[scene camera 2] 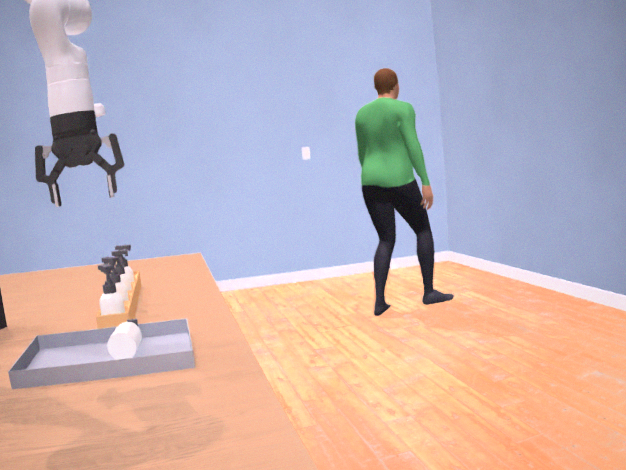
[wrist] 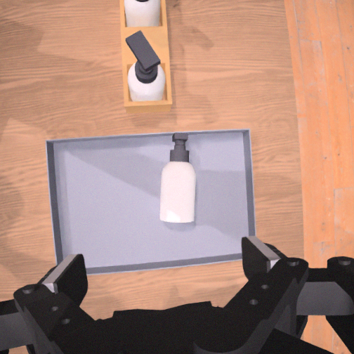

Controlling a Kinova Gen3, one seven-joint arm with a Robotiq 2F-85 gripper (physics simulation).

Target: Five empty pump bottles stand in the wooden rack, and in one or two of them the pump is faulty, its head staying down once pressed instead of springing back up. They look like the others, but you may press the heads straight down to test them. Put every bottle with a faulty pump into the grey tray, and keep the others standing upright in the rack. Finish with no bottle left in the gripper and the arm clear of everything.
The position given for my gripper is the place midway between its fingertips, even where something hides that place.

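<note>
My gripper (scene camera 2: 85, 201), (wrist: 163, 262) is visible, as is a grey tray (scene camera 2: 79, 356), (wrist: 104, 191).
</note>
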